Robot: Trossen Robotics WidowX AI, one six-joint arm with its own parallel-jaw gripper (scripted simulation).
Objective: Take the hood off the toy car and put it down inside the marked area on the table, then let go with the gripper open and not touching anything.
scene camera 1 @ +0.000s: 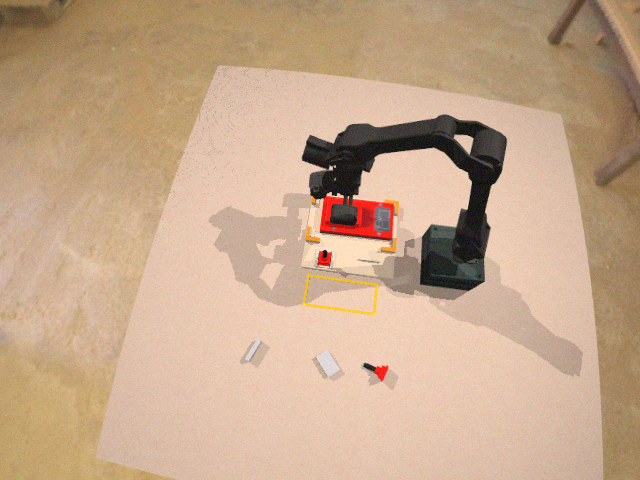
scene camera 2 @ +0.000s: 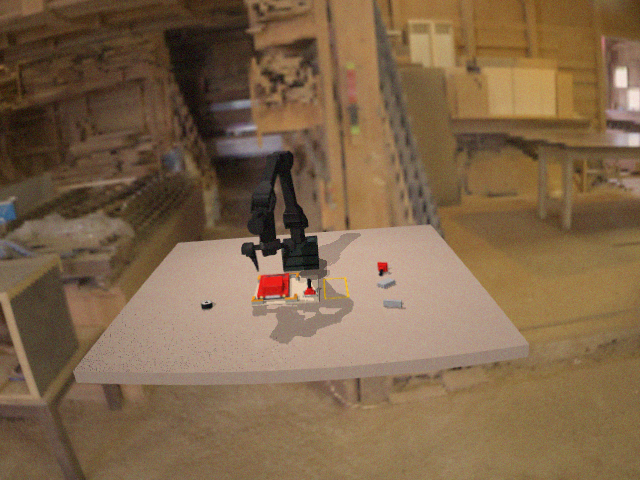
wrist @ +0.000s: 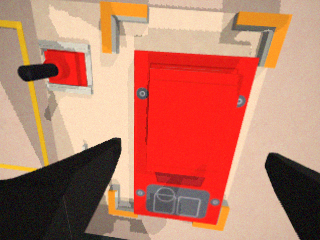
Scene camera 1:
my gripper: 343, 203
cream fixture plate: 354, 255
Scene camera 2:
my gripper: 271, 270
cream fixture plate: 298, 285
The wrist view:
my gripper: 191, 151
hood: 191, 111
cream fixture plate: 82, 117
